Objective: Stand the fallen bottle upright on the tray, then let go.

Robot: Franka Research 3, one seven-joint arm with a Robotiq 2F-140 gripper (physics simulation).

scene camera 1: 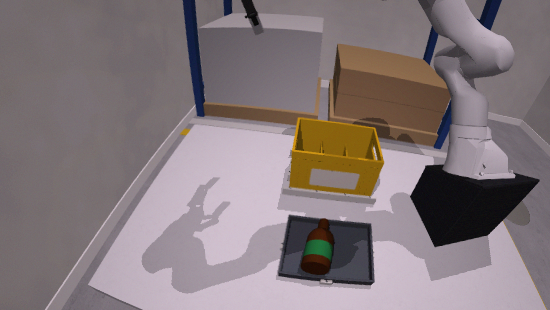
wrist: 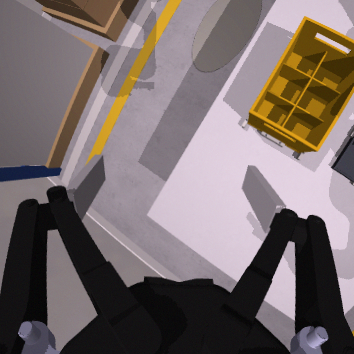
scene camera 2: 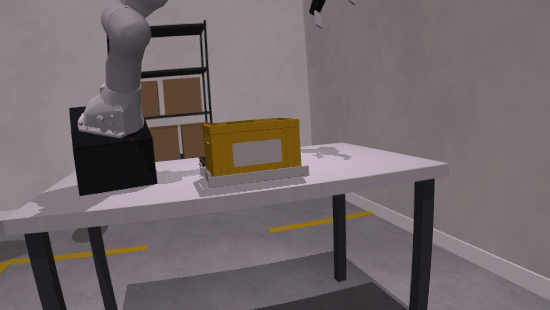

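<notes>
The brown bottle (scene camera 1: 318, 250) with a green label lies on its side in the dark tray (scene camera 1: 295, 240), its neck toward the yellow crate. In the wrist view a corner of the tray (wrist: 346, 167) shows at the right edge, and the bottle does not show there. My gripper (wrist: 175, 171) (scene camera 2: 335, 9) is open and empty, with its fingers spread wide. It is high above the table, well away from the bottle. In scene camera 1 a fingertip shows at the top, far up and to the left of the bottle.
A yellow crate (scene camera 1: 300, 172) (scene camera 2: 220, 150) (wrist: 286, 95) with compartments stands behind the tray on the table (scene camera 1: 150, 165) (scene camera 2: 375, 160). The arm's black base block (scene camera 1: 465, 205) (scene camera 2: 115, 167) stands to the tray's right in scene camera 1. Large boxes (scene camera 1: 390, 85) stand beyond the table.
</notes>
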